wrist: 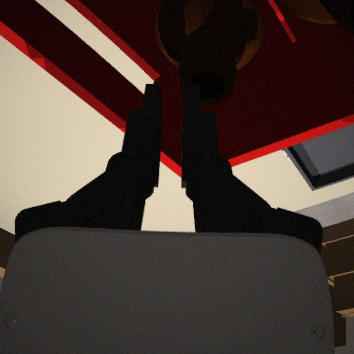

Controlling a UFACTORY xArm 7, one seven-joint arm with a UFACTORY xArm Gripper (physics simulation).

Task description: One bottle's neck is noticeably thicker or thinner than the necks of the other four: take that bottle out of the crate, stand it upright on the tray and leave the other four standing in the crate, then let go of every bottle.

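Places are measured from the arm's base along level axes (x left, y back, z up), in centimetres.
Pixels of known places: gripper, fingertip midpoint: (172, 106).
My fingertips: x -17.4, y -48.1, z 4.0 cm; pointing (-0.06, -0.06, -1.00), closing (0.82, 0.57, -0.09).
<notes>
Ahead of a thing's pixels: the offset from my fingertips to its top centre. "pt": to the spot under its first point. Level surfaces: height alone.
A dark brown bottle {dx +0.8, dy +1.6, dz -0.7 cm} (220, 35) stands in the red crate {pt dx +5.7, dy +2.1, dz +0.5 cm} (280, 146) near its corner, at the upper middle of the wrist view, with its dark mouth facing the camera. Part of another brown bottle {pt dx +3.3, dy +7.6, dz -4.8 cm} (311, 11) shows at the top right edge. The other bottles are not clearly visible, and neck widths cannot be compared here. My gripper (172, 106) is nearly closed with nothing between its fingers. Its right fingertip overlaps the left side of the near bottle's neck in view; whether they touch cannot be told. Part of the dark grey tray {pt dx +29.6, dy -3.8, dz -16.5 cm} (330, 152) shows at the right, outside the crate.
The crate's red rim runs close around the fingers in view. A pale table top {dz -17.0 cm} (50, 135) lies left of and below the crate. A grey strip (320, 211) and brown slatted wooden parts (347, 252) show at the lower right.
</notes>
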